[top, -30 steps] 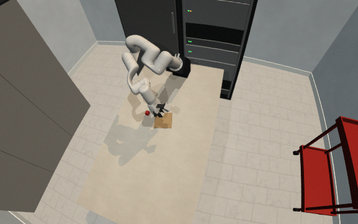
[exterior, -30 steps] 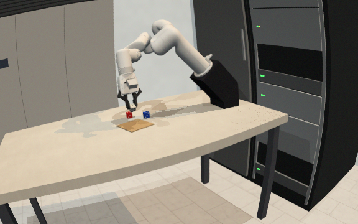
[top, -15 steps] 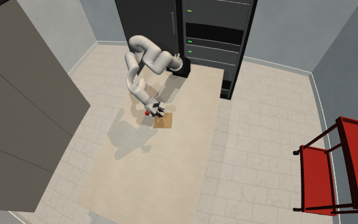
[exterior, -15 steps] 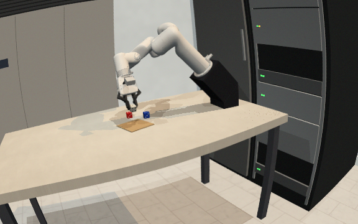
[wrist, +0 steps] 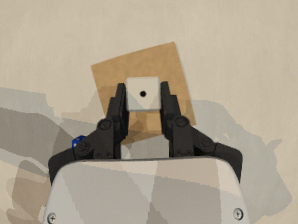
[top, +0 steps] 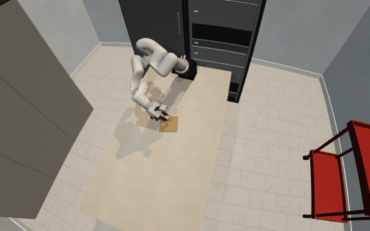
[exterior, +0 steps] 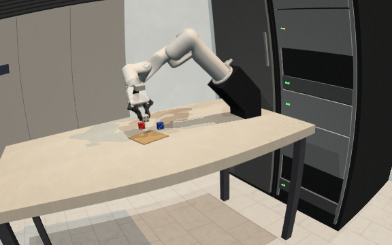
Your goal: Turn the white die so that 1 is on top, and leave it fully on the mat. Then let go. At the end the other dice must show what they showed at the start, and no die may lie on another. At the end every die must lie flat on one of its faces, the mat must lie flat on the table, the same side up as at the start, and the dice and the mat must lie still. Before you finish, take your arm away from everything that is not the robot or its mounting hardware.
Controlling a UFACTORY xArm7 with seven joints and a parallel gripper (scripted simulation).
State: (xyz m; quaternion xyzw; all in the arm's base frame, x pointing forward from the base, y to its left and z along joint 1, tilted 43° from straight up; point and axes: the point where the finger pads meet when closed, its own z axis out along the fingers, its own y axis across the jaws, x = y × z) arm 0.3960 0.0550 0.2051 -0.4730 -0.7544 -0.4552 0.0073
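Right now the brown mat is 10 mm to the left of my hand and 100 mm below it. From my hand the other things lie so: red die (140 mm to the right, 90 mm below); then blue die (90 mm behind, 80 mm to the right, 90 mm below); then white die (10 mm to the left, 10 mm below).
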